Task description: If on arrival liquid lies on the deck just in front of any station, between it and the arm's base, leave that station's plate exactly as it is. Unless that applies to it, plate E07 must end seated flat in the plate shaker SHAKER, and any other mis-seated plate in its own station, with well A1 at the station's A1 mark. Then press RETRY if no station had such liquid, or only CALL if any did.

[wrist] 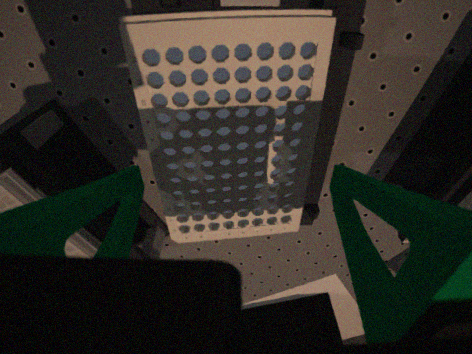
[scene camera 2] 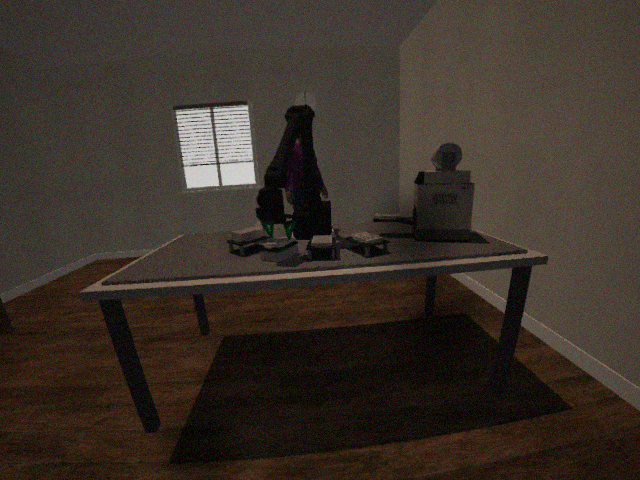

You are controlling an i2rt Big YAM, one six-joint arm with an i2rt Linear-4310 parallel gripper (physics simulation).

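Pixels of known places: gripper, fingertip midpoint: (wrist: 236, 176) (scene camera 2: 280, 238); arm's base, origin of the base link: (scene camera 2: 314, 206).
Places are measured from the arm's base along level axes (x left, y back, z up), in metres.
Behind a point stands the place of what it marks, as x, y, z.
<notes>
A pale plate with blue wells (wrist: 232, 95) @(-0.177, -0.443, -0.080) fills the middle of the wrist view, over a dark station (wrist: 327, 125) @(-0.209, -0.396, -0.098). A shadow covers much of it; its plate name and A1 mark are not readable. My gripper (scene camera 2: 279, 232) @(-0.159, -0.409, -0.072) (wrist: 236, 176) @(-0.159, -0.409, -0.072) is open and empty, one green finger on each side of the plate's lower half. In the scene view, plates show at the left (scene camera 2: 249, 235) @(-0.311, -0.329, -0.070), below the gripper (scene camera 2: 279, 242) @(-0.159, -0.409, -0.072), in the middle (scene camera 2: 321, 239) @(0.017, -0.424, -0.083) and at the right (scene camera 2: 367, 237) @(0.215, -0.423, -0.087). Which station is SHAKER, the RETRY and CALL buttons, and any liquid cannot be made out.
Part of another pale plate (wrist: 17, 192) @(-0.028, -0.459, -0.087) shows at the wrist view's left edge, beside a dark station (wrist: 55, 145) @(-0.019, -0.461, -0.148). A dark structure (wrist: 425, 130) @(-0.282, -0.321, -0.148) stands at the right. A large grey machine (scene camera 2: 443, 209) @(0.595, -0.337, 0.003) stands at the table's right (scene camera 2: 496, 258) @(0.733, -0.544, -0.164).
</notes>
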